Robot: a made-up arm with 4 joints.
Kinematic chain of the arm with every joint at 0, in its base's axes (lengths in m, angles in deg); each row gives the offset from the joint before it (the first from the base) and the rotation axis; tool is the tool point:
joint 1: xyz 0 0 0.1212 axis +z
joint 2: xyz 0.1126 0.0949 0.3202 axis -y
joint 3: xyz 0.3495 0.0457 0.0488 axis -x
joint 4: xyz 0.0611 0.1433 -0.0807 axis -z
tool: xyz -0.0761 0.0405 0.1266
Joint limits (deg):
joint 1: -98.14..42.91
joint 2: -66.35..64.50
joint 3: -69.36..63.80
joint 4: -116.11..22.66
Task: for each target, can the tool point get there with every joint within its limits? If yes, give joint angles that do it. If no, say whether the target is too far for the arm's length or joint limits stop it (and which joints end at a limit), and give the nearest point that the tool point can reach.
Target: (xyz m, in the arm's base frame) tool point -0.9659 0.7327 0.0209
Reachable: no: too far | nearest point -0.0706 0.3904 0.0972 | short by 0.962 m
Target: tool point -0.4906 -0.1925 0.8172
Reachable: no: joint limits stop it (at a limit: joint 1, joint 2, joint 3, joint 4) | nearest point -0.0950 0.1460 0.8753 | short by 0.524 m
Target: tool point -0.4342 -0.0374 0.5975
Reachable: no: joint limits stop it (at a limit: joint 1, joint 2) | nearest point -0.1001 0.1745 0.8474 | short by 0.468 m
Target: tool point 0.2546 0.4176 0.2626
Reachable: yes | joints 20.73 -38.81 22.61 -20.88
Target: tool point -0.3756 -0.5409 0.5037
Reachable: no: joint limits stop it (at a limit: joint 1, joint 3, joint 4) | nearest point 0.0410 -0.5449 0.4965 | short by 0.417 m
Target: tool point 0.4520 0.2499 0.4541
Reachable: yes | joints 1.80 -2.36 41.03 -69.69
